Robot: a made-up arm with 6 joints. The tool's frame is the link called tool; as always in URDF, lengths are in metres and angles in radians.
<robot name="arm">
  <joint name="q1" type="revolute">
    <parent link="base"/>
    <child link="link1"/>
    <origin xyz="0 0 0.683" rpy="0 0 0"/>
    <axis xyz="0 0 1"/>
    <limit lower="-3.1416" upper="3.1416" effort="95" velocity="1.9"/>
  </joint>
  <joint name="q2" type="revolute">
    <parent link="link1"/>
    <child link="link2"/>
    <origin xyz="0.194 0 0" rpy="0 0 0"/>
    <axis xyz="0 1 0"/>
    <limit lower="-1.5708" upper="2.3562" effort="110" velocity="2.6"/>
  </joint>
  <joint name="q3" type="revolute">
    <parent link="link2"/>
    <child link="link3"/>
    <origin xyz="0 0 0.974" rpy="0 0 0"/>
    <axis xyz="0 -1 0"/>
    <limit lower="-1.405" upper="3.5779" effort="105" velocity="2.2"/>
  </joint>
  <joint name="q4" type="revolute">
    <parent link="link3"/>
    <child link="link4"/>
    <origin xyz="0 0 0.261" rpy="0 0 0"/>
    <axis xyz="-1 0 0"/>
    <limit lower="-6.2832" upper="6.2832" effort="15" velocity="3.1"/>
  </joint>
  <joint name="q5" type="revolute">
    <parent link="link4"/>
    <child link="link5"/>
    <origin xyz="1.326 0 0" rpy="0 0 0"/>
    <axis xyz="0 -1 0"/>
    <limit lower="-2.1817" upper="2.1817" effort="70" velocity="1"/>
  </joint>
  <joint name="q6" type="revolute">
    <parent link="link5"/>
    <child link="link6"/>
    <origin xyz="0.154 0 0" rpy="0 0 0"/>
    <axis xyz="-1 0 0"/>
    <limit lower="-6.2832" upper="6.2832" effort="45" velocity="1.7"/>
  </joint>
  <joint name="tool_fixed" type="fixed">
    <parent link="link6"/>
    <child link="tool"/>
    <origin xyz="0 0 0" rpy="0 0 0"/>
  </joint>
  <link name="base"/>
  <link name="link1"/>
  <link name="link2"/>
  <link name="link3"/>
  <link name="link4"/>
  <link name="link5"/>
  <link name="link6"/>
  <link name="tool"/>
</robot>
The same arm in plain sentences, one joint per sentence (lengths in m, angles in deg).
The arm has six revolute joints in a row. What follows holds with every joint at zero, and every direction is one of the base frame's. Joint 1 lies 0.683 m along +z from the base frame's origin and rotates about +z, from -180 to 180 deg. Joint 2 lies 0.194 m along +x from joint 1 and rotates about +y, from -90 to 135 deg. Joint 3 lies 0.974 m along +z from joint 2 and rotates about -y, from -80.5 to 205 deg. Joint 4 lies 0.261 m along +z from joint 3 and rotates about -x, from -360 to 360 deg. Joint 5 lies 1.326 m along +x from joint 4 and rotates about -y, from -125 to 125 deg. Joint 6 lies 0.154 m along +x from joint 5 and rotates about -x, from -360 to 360 deg. The tool frame, which is the frame that the pose is given for, lies at the same point as joint 6; its axes are parallel to the base frame's.
